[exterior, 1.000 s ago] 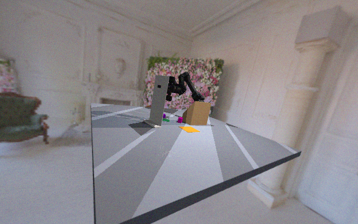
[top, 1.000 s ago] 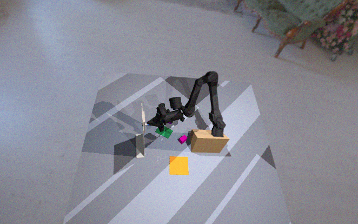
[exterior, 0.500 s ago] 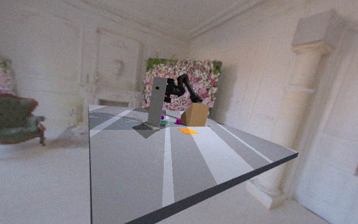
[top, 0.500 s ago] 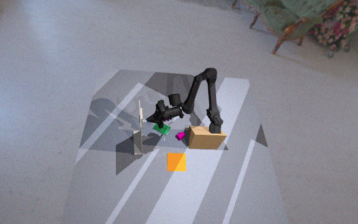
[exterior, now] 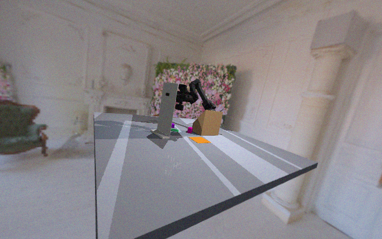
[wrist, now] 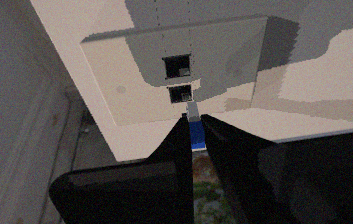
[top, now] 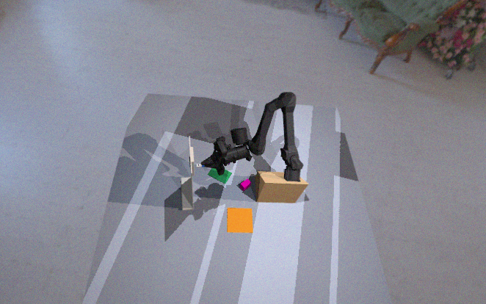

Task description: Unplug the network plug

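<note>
Now: gripper tip 270 mm above the orange marked square, 200 mm past it and 130 mm to the right of it. From my gripper tip the other things lie so: upright panel: 110 mm below, 50 mm ahead; blue network plug: right at my gripper tip.
</note>
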